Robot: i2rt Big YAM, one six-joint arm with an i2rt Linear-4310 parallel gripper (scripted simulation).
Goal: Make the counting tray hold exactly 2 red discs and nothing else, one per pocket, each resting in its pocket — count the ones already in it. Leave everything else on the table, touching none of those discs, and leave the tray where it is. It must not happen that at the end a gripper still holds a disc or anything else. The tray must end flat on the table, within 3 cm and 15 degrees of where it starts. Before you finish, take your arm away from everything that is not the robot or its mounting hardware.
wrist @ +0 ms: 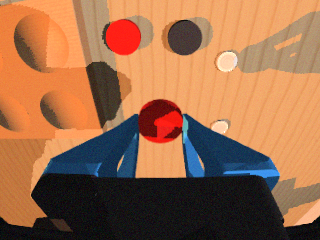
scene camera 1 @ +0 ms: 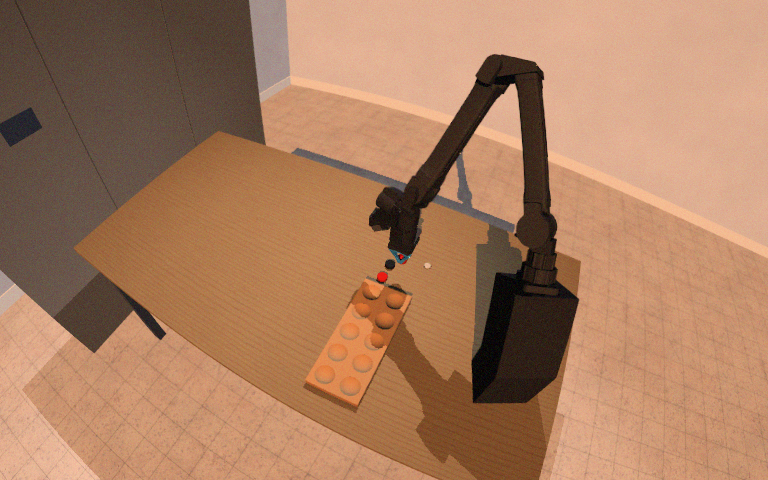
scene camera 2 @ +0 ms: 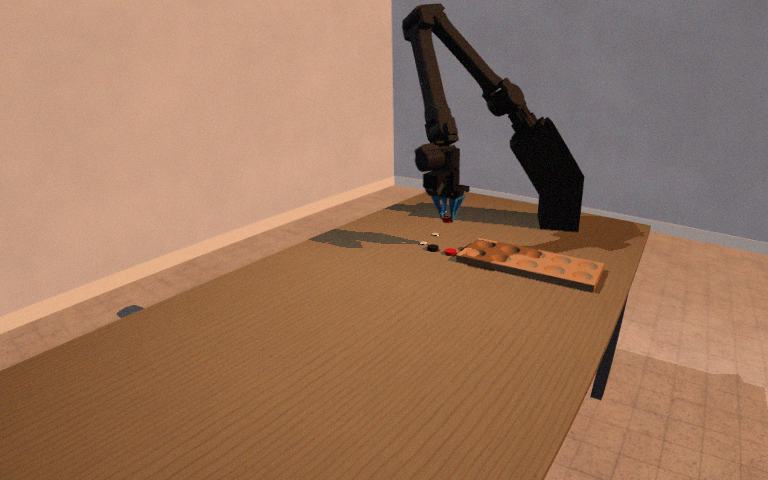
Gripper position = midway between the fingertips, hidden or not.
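Observation:
Scene camera 1 shows an orange counting tray point(scene camera 1: 344, 369). The wrist view shows the orange counting tray point(wrist: 56, 94) too. It also shows my gripper point(wrist: 160, 121). A red disc point(wrist: 123, 36) is visible there, and so is a red disc point(wrist: 160, 121).

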